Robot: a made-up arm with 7 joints.
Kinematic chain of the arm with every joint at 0, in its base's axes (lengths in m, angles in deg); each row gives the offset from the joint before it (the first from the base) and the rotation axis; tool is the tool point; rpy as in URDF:
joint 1: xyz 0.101 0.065 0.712 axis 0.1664 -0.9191 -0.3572
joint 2: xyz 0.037 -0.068 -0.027 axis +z
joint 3: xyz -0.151 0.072 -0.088 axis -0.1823 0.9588 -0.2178
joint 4: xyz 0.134 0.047 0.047 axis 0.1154 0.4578 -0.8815
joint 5: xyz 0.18 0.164 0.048 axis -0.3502 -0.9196 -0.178
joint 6: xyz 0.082 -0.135 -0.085 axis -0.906 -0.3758 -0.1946
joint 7: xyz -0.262 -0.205 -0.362 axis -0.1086 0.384 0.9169
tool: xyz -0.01 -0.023 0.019 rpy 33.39 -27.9 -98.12
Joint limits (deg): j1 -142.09..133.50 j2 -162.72..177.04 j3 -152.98..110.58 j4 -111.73..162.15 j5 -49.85..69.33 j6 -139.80..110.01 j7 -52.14..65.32
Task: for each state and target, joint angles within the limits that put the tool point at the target. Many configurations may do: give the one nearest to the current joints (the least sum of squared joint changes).
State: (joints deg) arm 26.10 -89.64 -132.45 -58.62 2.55 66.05 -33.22
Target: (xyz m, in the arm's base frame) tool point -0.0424 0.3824 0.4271
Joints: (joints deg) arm 65.32 -57.95 -152.98 -61.60 -0.14 102.50 -29.41
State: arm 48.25 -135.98 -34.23 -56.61 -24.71 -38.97 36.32
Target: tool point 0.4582 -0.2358 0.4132
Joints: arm 61.26 -124.25 10.41 -66.13 12.72 -39.69 38.09
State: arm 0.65 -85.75 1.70 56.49 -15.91 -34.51 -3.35
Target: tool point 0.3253 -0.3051 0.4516
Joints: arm -22.16 -119.93 37.24 99.12 -38.63 -73.43 -2.22
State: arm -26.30 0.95 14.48 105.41 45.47 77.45 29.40
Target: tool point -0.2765 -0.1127 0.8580
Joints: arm -27.64 17.32 -2.48 104.01 45.00 54.76 27.91
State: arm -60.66 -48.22 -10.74 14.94 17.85 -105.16 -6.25
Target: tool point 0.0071 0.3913 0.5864
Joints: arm -55.05 -41.33 -26.25 34.24 -10.21 -107.69 -9.06
